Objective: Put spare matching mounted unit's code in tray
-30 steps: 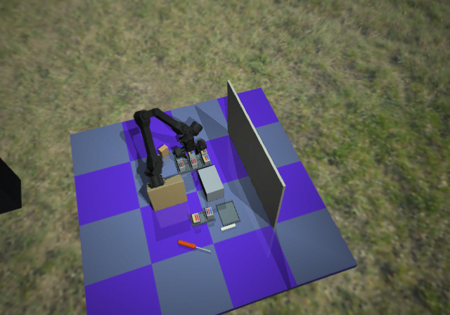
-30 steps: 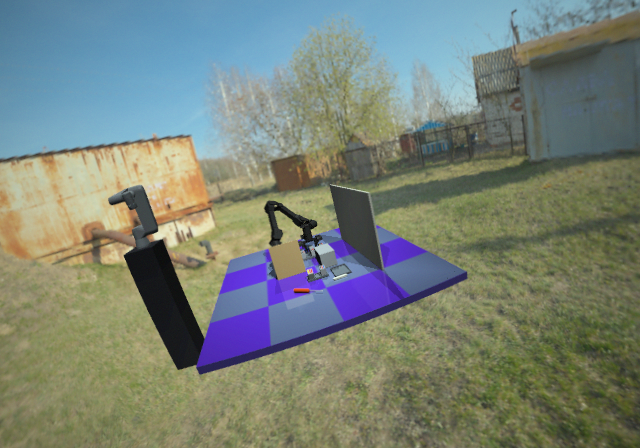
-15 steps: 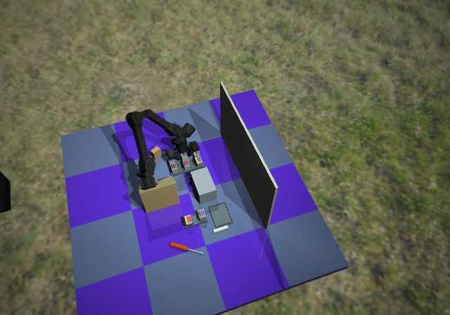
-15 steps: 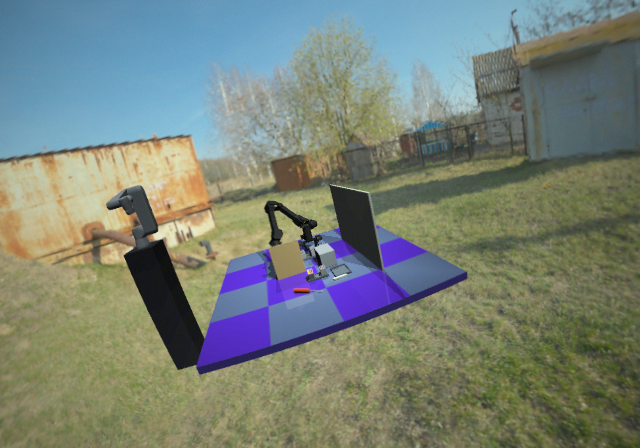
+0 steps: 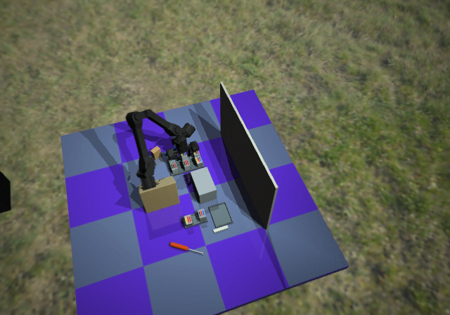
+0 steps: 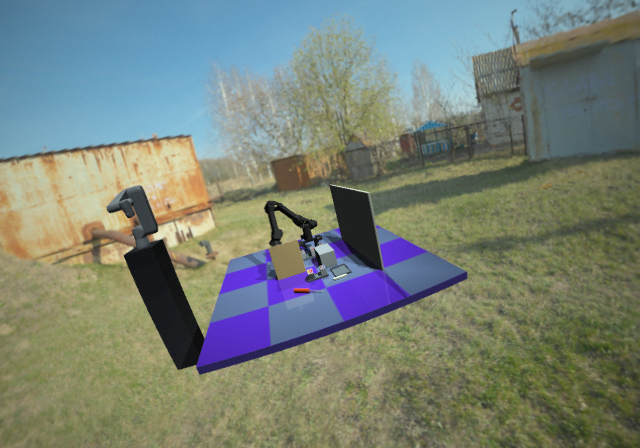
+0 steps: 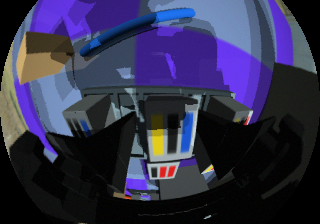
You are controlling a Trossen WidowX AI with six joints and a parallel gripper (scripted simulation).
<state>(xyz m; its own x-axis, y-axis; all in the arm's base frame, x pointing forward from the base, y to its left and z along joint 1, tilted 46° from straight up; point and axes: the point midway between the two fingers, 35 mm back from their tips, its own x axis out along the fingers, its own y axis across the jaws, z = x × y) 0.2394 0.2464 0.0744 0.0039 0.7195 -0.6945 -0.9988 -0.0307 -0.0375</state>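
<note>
Right now my gripper tip is 3 cm below the spare. The rest, counted from my gripper tip: tall dark panel: 29 cm ahead, 23 cm to the right, 21 cm above; grey box: 23 cm to the right, 5 cm ahead, 3 cm above; small tan cube: 15 cm behind, 8 cm to the left, 2 cm above.
</note>
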